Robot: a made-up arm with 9 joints.
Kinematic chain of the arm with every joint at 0, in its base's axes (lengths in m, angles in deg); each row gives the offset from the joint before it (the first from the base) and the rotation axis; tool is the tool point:
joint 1: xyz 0 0 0.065 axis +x
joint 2: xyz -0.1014 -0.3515 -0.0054 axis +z
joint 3: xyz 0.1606 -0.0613 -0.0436 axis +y
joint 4: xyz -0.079 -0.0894 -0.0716 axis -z
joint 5: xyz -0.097 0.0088 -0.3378 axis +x
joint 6: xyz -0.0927 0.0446 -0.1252 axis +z
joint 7: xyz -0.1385 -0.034 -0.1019 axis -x
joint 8: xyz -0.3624 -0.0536 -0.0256 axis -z
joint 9: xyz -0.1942 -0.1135 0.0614 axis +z
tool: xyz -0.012 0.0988 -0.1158
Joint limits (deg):
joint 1: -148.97..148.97
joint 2: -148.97..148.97
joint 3: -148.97..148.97
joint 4: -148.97..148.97
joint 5: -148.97..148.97
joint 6: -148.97..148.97
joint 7: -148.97..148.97
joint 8: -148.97..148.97
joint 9: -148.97..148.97
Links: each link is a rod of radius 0.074 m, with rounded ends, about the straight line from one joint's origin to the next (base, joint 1, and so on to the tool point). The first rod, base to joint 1, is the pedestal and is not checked.
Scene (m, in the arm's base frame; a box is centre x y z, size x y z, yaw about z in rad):
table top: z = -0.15
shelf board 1: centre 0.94 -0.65 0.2 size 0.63 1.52 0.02 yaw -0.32
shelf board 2: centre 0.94 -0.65 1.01 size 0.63 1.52 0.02 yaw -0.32
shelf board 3: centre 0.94 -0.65 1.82 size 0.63 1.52 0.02 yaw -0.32
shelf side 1: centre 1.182 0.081 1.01 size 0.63 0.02 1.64 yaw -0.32
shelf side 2: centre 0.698 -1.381 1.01 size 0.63 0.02 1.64 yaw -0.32
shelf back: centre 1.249 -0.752 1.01 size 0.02 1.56 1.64 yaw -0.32
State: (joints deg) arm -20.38 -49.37 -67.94 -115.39 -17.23 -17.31 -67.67 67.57 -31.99
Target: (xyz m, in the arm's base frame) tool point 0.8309 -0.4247 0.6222
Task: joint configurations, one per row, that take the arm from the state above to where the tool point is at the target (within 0.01 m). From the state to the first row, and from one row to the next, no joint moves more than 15 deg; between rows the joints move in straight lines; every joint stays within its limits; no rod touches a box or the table.
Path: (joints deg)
1: -28.02 -42.51 -76.53 -110.47 -5.85 -24.98 -65.37 72.81 -26.73
2: -35.65 -35.65 -85.11 -105.56 5.52 -32.65 -63.07 78.05 -21.48
3: -43.29 -28.79 -93.70 -100.64 16.90 -40.32 -60.77 83.29 -16.22
4: -50.93 -21.93 -102.28 -95.73 28.27 -47.98 -58.47 88.54 -10.96
5: -61.87 -20.33 -107.95 -88.98 30.40 -60.99 -62.49 92.53 -9.75
6: -72.81 -18.74 -113.61 -82.24 32.52 -73.99 -66.50 96.52 -8.54
7: -83.76 -17.15 -119.28 -75.49 34.65 -87.00 -70.52 100.51 -7.33
8: -94.70 -15.55 -124.94 -68.74 36.77 -100.01 -74.53 104.50 -6.12
9: -87.77 -13.12 -125.73 -71.11 25.62 -94.72 -72.58 103.00 -9.09
10: -80.84 -10.70 -126.51 -73.48 14.46 -89.44 -70.63 101.51 -12.06
11: -73.91 -8.27 -127.30 -75.85 3.31 -84.15 -68.67 100.01 -15.04

